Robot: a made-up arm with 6 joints.
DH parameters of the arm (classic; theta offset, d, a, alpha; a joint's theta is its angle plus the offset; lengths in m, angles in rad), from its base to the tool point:
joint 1: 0 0.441 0 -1.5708
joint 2: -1.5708 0 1.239 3.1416
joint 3: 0 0 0 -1.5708
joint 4: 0 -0.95 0 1.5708
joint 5: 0 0.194 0 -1.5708
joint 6: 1.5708 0 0 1.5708
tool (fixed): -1.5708 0 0 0
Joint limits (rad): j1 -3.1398..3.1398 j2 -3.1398..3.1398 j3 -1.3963..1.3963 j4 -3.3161..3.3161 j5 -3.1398..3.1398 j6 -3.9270..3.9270
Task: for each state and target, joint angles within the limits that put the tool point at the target. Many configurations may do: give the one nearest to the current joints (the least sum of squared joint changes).
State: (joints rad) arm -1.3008 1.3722 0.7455 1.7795 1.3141 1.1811
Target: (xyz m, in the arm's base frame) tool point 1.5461 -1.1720 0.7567
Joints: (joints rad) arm -0.6773 0.9960 0.4241 1.8620 1.3141 1.1811
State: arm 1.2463 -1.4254 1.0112 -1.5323 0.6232 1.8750
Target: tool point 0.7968 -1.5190 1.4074
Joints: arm 2.0399 -1.4691 0.8227 -1.4470 0.6232 1.8750
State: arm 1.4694 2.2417 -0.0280 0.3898 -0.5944 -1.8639
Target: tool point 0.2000 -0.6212 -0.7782
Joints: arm 1.5963 2.8757 -0.3054 0.3215 -0.5944 -1.8639
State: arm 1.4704 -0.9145 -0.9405 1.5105 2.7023 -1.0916
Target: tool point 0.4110 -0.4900 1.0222
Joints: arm 2.1820 -1.7233 -0.9979 1.2810 2.7023 -1.0916
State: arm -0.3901 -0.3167 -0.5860 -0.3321 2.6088 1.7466
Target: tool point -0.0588 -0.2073 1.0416
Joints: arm -0.7971 -0.6695 -1.0154 -0.2710 2.6088 1.7466
